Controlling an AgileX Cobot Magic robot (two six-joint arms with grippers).
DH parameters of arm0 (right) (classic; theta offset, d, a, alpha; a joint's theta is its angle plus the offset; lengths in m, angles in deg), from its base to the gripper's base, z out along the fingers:
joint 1: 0 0.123 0 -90
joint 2: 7.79 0 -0.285 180
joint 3: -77.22 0 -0.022 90
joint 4: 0 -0.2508 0 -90
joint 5: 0 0 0.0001 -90
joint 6: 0 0.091 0 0
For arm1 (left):
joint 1: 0 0.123 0 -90
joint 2: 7.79 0 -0.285 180
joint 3: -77.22 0 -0.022 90
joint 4: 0 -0.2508 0 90
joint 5: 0 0 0.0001 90
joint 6: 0 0.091 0 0
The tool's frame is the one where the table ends.
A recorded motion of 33 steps. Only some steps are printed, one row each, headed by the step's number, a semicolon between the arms.
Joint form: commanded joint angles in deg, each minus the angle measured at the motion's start. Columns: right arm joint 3, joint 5, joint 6, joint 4, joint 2, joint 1; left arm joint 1, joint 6, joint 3, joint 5, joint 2, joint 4.
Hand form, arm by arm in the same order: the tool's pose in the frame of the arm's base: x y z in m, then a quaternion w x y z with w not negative. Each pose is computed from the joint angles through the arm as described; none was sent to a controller.
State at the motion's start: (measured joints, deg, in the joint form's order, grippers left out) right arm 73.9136 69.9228 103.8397 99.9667 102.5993 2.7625; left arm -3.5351 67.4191 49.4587 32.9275 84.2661 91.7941
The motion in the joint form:
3: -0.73 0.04 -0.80 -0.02 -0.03 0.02; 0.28 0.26 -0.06 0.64 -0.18 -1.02
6: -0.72 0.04 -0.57 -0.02 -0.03 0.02; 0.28 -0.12 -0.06 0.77 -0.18 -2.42
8: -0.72 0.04 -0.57 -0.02 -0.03 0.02; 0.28 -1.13 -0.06 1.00 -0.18 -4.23
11: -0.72 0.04 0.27 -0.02 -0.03 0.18; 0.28 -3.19 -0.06 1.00 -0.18 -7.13
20: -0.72 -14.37 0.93 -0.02 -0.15 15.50; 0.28 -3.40 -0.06 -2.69 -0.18 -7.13
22: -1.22 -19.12 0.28 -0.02 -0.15 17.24; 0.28 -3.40 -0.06 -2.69 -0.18 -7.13
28: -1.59 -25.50 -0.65 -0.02 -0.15 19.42; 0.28 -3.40 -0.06 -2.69 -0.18 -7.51
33: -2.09 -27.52 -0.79 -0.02 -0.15 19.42; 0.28 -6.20 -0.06 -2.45 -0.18 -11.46
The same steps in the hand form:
3: 0.3545 0.1015 0.2803 0.33583 -0.30390 0.74317 0.49251; 0.3009 -0.0676 0.2658 0.41461 0.00058 0.83854 -0.35347
6: 0.3545 0.1015 0.2803 0.33491 -0.30245 0.74374 0.49316; 0.3002 -0.0677 0.2647 0.41141 0.00805 0.84182 -0.34932
8: 0.3545 0.1015 0.2803 0.33491 -0.30245 0.74374 0.49316; 0.2992 -0.0679 0.2634 0.40544 0.01411 0.84595 -0.34609
11: 0.3543 0.1025 0.2803 0.33059 -0.29803 0.74552 0.49606; 0.2979 -0.0677 0.2612 0.39568 0.01871 0.85307 -0.33965
20: 0.3358 0.1886 0.2744 0.32706 -0.33946 0.75228 0.46030; 0.3011 -0.0629 0.2601 0.40738 0.00090 0.85694 -0.31575
22: 0.3359 0.1961 0.2701 0.34057 -0.33584 0.76181 0.43688; 0.3011 -0.0629 0.2601 0.40738 0.00090 0.85694 -0.31575
28: 0.3368 0.2050 0.2662 0.36141 -0.33129 0.77244 0.40370; 0.3010 -0.0629 0.2598 0.40699 0.00353 0.85778 -0.31395
33: 0.3386 0.2033 0.2631 0.36695 -0.32339 0.77953 0.39128; 0.2992 -0.0627 0.2571 0.39452 0.01074 0.86623 -0.30640

